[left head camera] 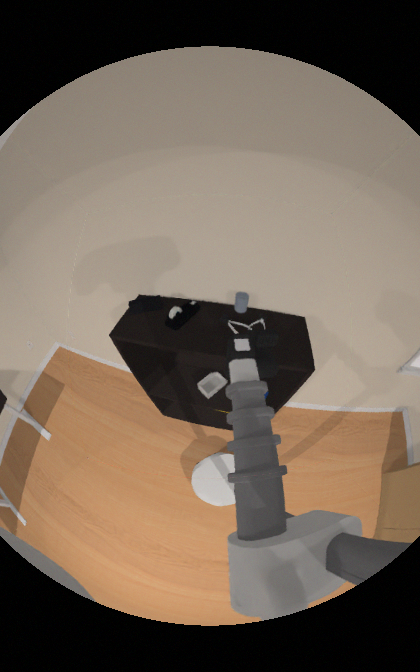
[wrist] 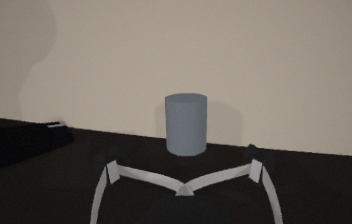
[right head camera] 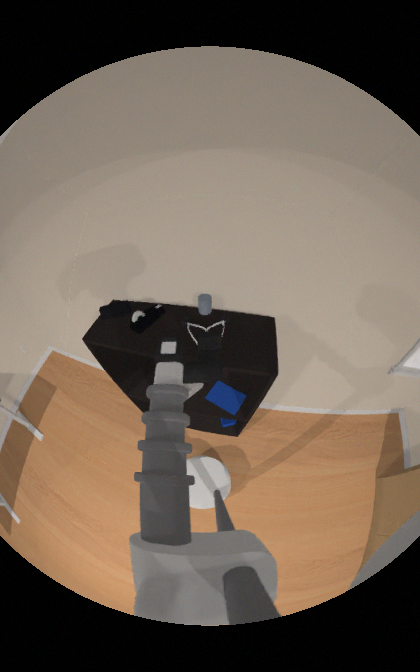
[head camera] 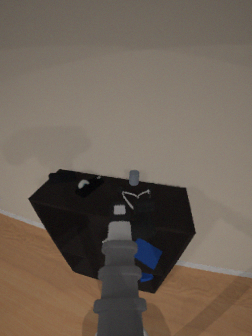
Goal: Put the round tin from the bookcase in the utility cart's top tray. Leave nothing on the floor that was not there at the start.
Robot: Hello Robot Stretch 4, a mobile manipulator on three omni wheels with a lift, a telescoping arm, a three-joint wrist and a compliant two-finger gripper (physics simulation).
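Frame: origin at the robot's base, x up, y back, z right, level; metres.
Seen in the pictures: gripper, fingertip midpoint: (wrist: 183, 159) (head camera: 134, 187).
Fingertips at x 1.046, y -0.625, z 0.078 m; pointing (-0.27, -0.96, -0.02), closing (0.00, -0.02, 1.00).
Note:
A point is followed by its place in that frame.
The round tin (head camera: 134, 178) @[x 1.083, y -0.658, z 0.079 m] (left head camera: 241, 302) (right head camera: 205, 304) (wrist: 186, 125) @[x 1.074, y -0.658, z 0.081 m], a blue-grey cylinder, stands upright on the dark bookcase's top (head camera: 172, 205) @[x 1.032, y -0.509, z 0.253 m] (left head camera: 290, 335) (right head camera: 252, 340) (wrist: 50, 187) @[x 1.032, y -0.582, z -0.060 m], near its back edge by the wall. My gripper (head camera: 136, 192) @[x 1.046, y -0.625, z 0.078 m] (left head camera: 246, 322) (right head camera: 206, 324) (wrist: 183, 159) @[x 1.046, y -0.625, z 0.078 m] is open, its fingertips wide apart with nothing between them. It is in front of the tin, roughly in line with it and apart from it. In the wrist view the whole tin shows above and between the fingertips. I cannot make out the utility cart's top tray in these views.
A black object with a white round part (head camera: 83, 184) @[x 1.091, y -0.602, z -0.181 m] (left head camera: 175, 313) (right head camera: 138, 316) lies left of the tin. Blue items (head camera: 148, 253) @[x 0.496, y -0.514, z 0.205 m] (right head camera: 226, 397) and a pale box (left head camera: 212, 385) are in the bookcase below. A white disc (left head camera: 212, 480) (right head camera: 209, 482) lies on the floor.

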